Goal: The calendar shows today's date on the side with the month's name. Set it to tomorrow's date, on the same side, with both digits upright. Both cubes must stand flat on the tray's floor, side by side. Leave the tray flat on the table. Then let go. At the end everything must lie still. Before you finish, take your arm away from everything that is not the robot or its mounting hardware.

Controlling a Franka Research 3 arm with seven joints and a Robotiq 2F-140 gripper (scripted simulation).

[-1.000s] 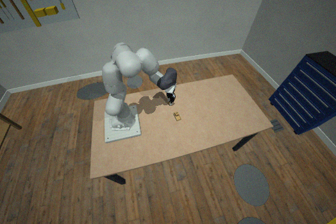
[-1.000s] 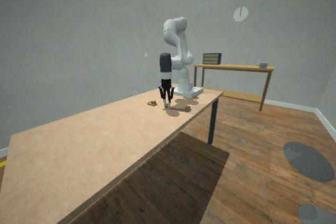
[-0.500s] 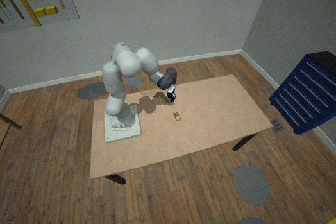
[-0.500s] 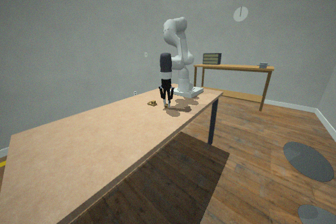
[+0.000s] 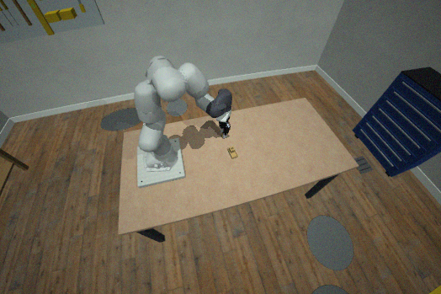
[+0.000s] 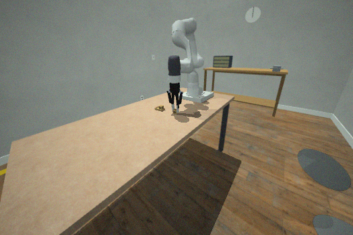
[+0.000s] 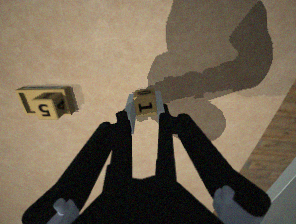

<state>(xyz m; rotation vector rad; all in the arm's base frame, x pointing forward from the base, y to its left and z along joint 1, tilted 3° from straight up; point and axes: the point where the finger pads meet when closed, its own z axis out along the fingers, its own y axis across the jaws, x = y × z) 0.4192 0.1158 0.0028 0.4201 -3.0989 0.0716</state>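
Now: hand 3 cm above the wooden digit cube. From my hand the other things lie so: wooden tray 3 cm ahead, 16 cm to the right, 4 cm below.
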